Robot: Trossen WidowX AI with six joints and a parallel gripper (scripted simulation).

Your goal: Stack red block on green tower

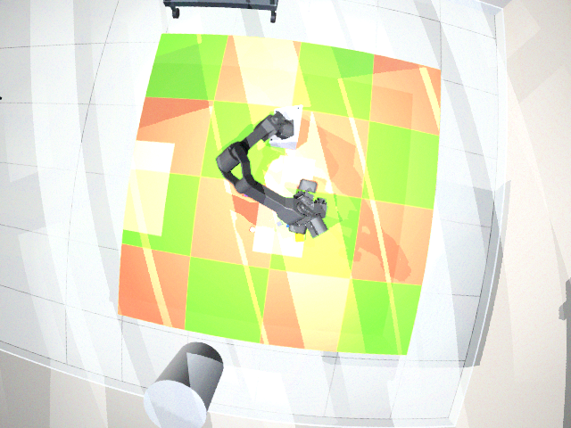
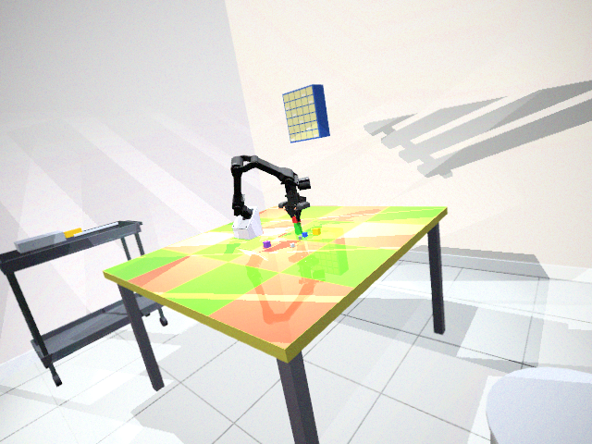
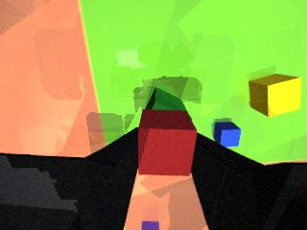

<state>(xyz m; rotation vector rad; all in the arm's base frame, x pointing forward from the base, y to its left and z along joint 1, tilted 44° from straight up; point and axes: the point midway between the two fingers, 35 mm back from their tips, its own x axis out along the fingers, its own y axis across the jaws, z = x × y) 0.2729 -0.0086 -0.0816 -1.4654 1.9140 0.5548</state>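
My gripper tip is 1 cm below the red block. Also, from my gripper tip: purple block: 6 cm behind, 20 cm to the right, 6 cm below; then yellow block: 12 cm ahead, 1 cm to the right, 5 cm below; then blue block: 7 cm ahead, 5 cm to the right, 6 cm below.
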